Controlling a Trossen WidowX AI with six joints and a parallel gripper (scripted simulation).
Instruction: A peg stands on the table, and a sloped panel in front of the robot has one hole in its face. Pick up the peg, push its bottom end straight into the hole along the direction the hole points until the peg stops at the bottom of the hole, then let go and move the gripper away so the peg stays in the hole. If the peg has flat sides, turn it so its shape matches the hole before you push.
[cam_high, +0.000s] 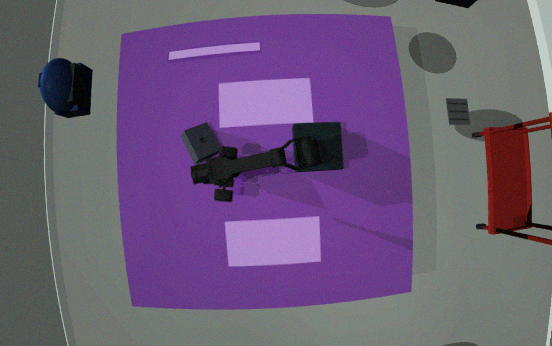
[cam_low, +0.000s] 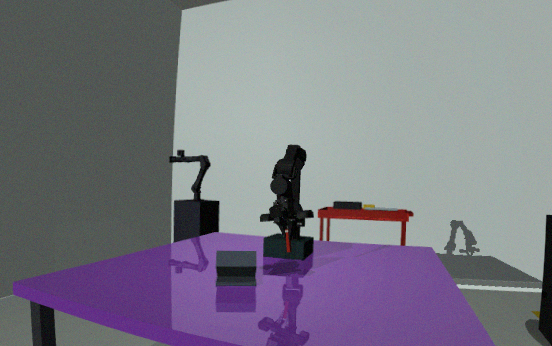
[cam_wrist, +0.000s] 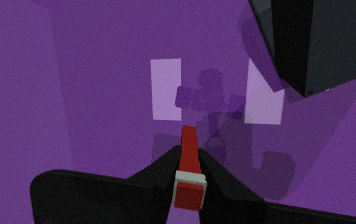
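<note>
Right now the sloped panel is 130 mm to the right of my gripper tip, 130 mm ahead of it and 80 mm below it. Round my gripper tip: red peg: 20 mm above.
</note>
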